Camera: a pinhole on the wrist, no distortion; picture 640 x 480 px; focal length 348.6 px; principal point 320.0 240.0 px. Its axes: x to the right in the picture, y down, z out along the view. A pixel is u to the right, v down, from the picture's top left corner.
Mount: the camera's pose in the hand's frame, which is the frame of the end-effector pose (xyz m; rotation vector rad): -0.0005 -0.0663 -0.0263 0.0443 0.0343 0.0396
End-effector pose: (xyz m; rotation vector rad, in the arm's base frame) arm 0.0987 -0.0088 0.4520 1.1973 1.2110 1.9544
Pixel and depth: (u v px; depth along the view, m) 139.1 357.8 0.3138
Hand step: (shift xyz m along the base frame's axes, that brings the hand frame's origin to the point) 0.3359 -0.0103 0.0141
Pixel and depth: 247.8 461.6 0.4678
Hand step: 0.4502 0.0224 0.2389
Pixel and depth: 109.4 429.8 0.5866
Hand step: 0.6804 -0.1291 0.1685
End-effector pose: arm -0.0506 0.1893 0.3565 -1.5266 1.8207 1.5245
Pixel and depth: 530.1 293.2 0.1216
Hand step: -0.0207 0.0473 -0.1200
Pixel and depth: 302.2 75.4 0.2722
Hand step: 0.0875 0.2324 -0.1972
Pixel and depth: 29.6 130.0 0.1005
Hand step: 0.0922 0.1192 -0.0214
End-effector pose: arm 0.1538 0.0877 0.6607 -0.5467 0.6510 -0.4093
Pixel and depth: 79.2 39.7 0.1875
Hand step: -0.0150 -0.0298 0.2717
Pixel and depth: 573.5 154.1 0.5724
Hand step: 0.6275 -0.2149 0.2761
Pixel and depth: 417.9 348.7 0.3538
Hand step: 0.3013 0.0837 0.1506
